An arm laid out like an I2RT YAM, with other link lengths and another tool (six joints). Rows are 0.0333 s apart.
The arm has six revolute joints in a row. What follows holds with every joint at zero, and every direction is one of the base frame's. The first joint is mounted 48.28 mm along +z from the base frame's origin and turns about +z. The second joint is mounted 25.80 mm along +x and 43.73 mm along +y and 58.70 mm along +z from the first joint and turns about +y. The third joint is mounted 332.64 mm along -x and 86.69 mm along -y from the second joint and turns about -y. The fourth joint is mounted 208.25 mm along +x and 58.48 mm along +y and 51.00 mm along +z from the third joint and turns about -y. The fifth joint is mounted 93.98 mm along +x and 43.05 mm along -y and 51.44 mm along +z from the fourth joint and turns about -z. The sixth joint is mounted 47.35 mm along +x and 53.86 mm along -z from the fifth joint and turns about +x. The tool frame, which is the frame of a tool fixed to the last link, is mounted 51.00 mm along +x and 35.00 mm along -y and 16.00 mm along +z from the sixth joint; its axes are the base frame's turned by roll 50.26, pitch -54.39 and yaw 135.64 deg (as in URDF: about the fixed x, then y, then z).
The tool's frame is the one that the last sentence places.
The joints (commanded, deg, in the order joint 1, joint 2, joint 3, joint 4, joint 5, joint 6), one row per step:
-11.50, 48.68, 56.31, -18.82, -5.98, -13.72
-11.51, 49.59, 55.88, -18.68, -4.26, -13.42
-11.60, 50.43, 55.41, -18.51, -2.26, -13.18
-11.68, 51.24, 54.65, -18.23, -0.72, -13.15
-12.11, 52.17, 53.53, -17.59, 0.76, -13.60
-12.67, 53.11, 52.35, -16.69, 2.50, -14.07
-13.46, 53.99, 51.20, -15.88, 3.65, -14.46
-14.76, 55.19, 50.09, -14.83, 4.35, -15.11
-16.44, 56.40, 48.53, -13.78, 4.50, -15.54
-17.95, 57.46, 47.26, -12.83, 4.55, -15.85
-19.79, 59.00, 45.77, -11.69, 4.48, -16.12
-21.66, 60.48, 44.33, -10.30, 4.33, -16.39
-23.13, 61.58, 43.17, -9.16, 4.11, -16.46
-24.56, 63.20, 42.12, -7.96, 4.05, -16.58
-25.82, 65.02, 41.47, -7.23, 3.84, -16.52
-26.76, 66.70, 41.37, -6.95, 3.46, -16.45
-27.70, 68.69, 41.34, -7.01, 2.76, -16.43
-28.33, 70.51, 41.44, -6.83, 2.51, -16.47
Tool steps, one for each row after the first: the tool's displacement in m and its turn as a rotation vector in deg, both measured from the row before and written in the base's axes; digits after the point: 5 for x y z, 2 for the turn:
0.00399, -0.00406, -0.00534, 0.19, 1.21, -1.75
0.00310, -0.00463, -0.00528, 0.02, 1.17, -2.09
0.00336, -0.00373, -0.00678, -0.08, 1.33, -1.58
0.00356, -0.00482, -0.00828, -0.52, 1.55, -1.74
0.00290, -0.00568, -0.00789, -0.67, 1.41, -2.09
0.00221, -0.00553, -0.00799, -0.43, 1.37, -1.76
0.00285, -0.00704, -0.00812, -0.50, 1.47, -1.75
0.00181, -0.00778, -0.01166, 0.03, 1.81, -1.67
0.00097, -0.00692, -0.00961, 0.12, 1.43, -1.44
0.00146, -0.00865, -0.01254, 0.41, 1.88, -1.67
0.00062, -0.00868, -0.01135, 0.38, 1.51, -1.62
-0.00026, -0.00663, -0.00889, 0.46, 1.03, -1.24
0.00105, -0.00747, -0.01011, 0.53, 1.38, -1.32
0.00175, -0.00699, -0.00997, 0.88, 1.50, -1.11
0.00251, -0.00558, -0.00727, 0.89, 1.23, -0.65
0.00311, -0.00546, -0.00947, 1.31, 1.66, -0.37
0.00341, -0.00489, -0.00717, 0.82, 1.31, -0.40

